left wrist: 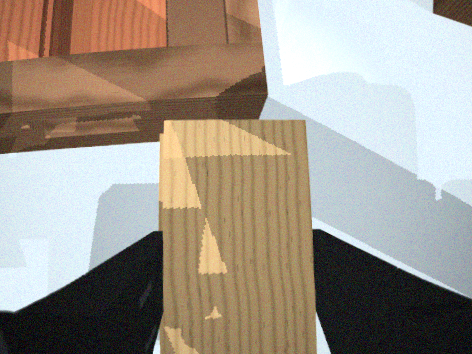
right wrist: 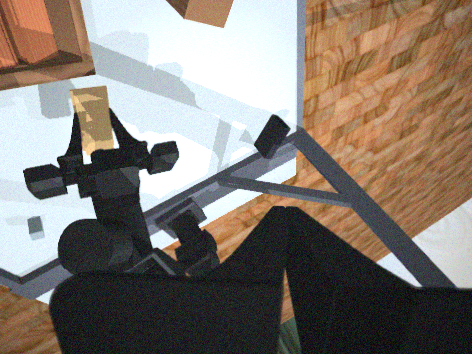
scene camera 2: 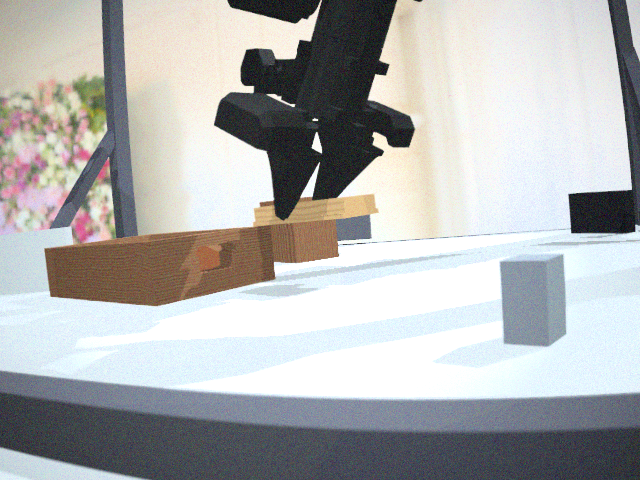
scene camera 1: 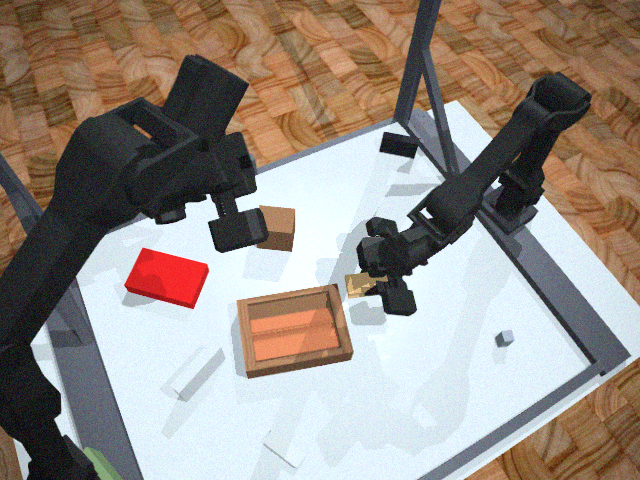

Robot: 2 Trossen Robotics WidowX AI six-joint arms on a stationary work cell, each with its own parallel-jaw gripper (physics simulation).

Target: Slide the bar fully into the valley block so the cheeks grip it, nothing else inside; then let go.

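Frame: origin at the left arm's base, x ahead, y left, z up, level; centimetres.
Where they show: left gripper, fingertip midpoint: (left wrist: pixel 236 245) (right wrist: pixel 92 111) (scene camera 2: pixel 299 215) (scene camera 1: pixel 364 284); right gripper, fingertip midpoint: (right wrist: pixel 283 218) (scene camera 1: pixel 250 169); left arm's base, origin of the base link: (right wrist: pixel 183 221) (scene camera 1: pixel 508 205).
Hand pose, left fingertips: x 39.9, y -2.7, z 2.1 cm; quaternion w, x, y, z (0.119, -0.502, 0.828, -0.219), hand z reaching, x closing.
Each offset is from my left fingertips to the top centre of the thing.
The bar @[dx -1.5, dy +0.8, dz +1.3 cm] (scene camera 1: pixel 360 284) (scene camera 2: pixel 328 209) (left wrist: pixel 234 211) (right wrist: pixel 91 117) is a light wooden plank. My left gripper (scene camera 1: pixel 376 286) (scene camera 2: pixel 301 202) (left wrist: pixel 236 245) is shut on it and holds it level, a little above the table. The valley block @[dx +15.7, dy -1.1, dz -0.7 cm] (scene camera 1: pixel 289 295) (scene camera 2: pixel 166 271) (left wrist: pixel 164 77) (right wrist: pixel 73 53) is a brown frame with an orange floor and nothing inside. The bar's free end is just outside the block's right wall, near its far corner and above rim height. My right gripper (scene camera 1: pixel 237 230) (right wrist: pixel 283 218) is shut and empty, raised over the table's far left, beside a brown cube.
A brown cube @[dx +6.4, dy -21.2, dz +1.7 cm] (scene camera 1: pixel 277 228) (scene camera 2: pixel 304 240) (right wrist: pixel 203 10) sits behind the valley block. A red slab @[dx +30.2, dy -24.9, dz -2.8 cm] (scene camera 1: pixel 168 276) lies at the left. A small black block @[dx -31.3, dy -25.2, dz -0.7 cm] (scene camera 1: pixel 398 144) (right wrist: pixel 271 135) lies by the frame post (scene camera 1: pixel 415 62). A small grey cube @[dx -17.1, dy +23.9, dz -2.1 cm] (scene camera 1: pixel 504 338) (scene camera 2: pixel 530 297) sits at the right.
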